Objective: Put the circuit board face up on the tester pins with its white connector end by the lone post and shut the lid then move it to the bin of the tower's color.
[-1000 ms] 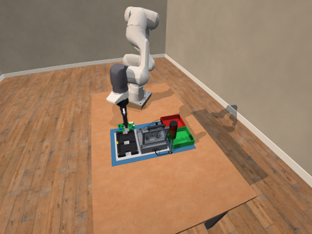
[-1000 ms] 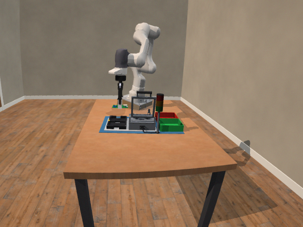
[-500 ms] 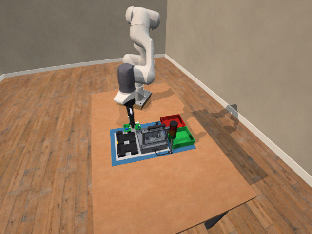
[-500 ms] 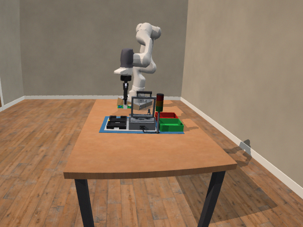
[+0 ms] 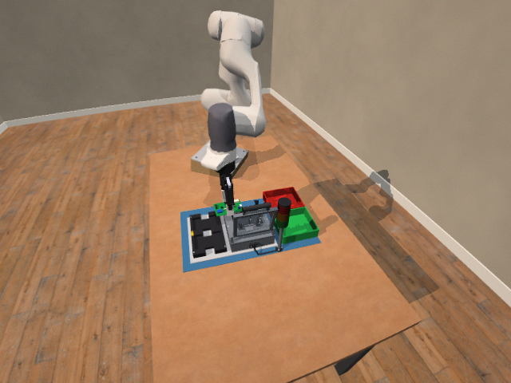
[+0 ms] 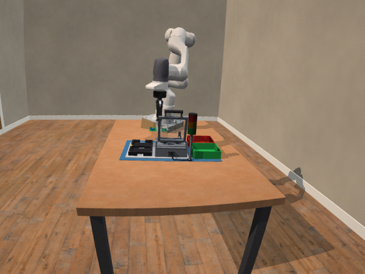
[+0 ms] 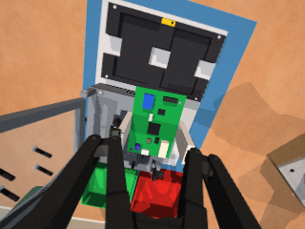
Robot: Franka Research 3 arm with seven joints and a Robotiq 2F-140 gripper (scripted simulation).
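The dark plate is 30 mm ahead of my hand, 80 mm to the left of it and 80 mm below it. Also, from my hand: tester lid (150 mm ahead, 70 mm to the left, 40 mm above); green circuit board (20 mm below); green bin (70 mm ahead, 270 mm to the left, 130 mm below).
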